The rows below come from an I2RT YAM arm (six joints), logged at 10 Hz.
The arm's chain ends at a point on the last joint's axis. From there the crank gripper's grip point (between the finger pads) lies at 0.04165 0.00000 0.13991 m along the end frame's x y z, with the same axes.
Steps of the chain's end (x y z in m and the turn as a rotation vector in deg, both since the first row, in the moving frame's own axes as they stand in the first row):
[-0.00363 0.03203 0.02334 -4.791 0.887 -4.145]
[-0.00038 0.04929 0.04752 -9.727 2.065 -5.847]
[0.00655 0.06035 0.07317 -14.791 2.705 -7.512]
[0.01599 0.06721 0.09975 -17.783 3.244 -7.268]
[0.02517 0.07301 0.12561 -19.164 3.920 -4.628]
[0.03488 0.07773 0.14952 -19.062 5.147 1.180]
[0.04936 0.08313 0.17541 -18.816 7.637 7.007]
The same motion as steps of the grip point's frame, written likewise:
[-0.00116 0.04059 0.02232 -4.791 0.887 -4.145]
[0.00559 0.06828 0.04429 -9.727 2.065 -5.847]
[0.01501 0.08989 0.06715 -14.791 2.705 -7.512]
[0.02609 0.10376 0.09135 -17.783 3.244 -7.268]
[0.03619 0.11470 0.11531 -19.164 3.920 -4.628]
[0.04655 0.12371 0.13749 -19.062 5.147 1.180]
[0.06412 0.13321 0.16048 -18.816 7.637 7.007]

